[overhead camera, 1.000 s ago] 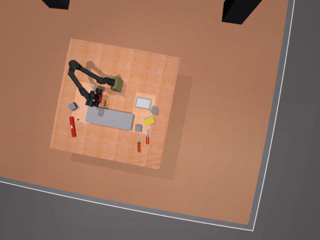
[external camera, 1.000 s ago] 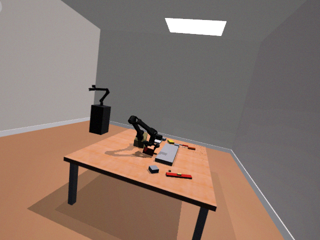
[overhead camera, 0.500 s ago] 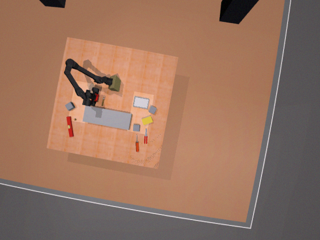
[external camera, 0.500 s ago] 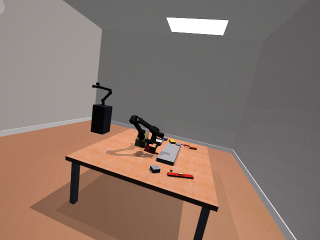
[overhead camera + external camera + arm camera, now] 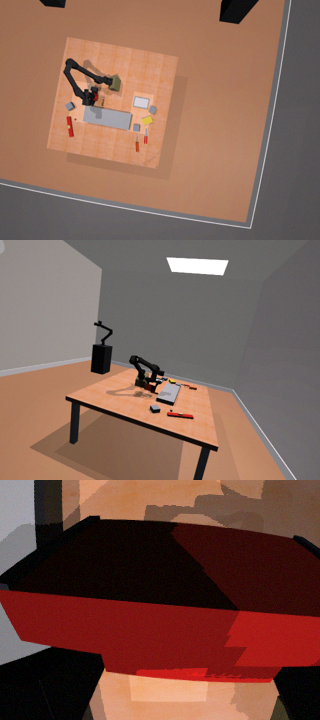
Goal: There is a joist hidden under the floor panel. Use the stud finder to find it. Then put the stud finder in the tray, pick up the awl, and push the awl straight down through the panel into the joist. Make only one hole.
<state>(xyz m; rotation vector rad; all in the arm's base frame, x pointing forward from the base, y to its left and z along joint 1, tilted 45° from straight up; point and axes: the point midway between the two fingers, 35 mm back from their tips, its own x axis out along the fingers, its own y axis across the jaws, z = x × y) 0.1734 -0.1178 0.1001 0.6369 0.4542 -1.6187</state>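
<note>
The awl lies 7 cm below my gripper tip, 5 cm to the left of it and 1 cm ahead of it. The rest, counted from my gripper tip: white tray 48 cm to the left, 6 cm below, 1 cm behind; then red stud finder 2 cm behind; then red level 36 cm ahead, 29 cm to the right, 6 cm below.
</note>
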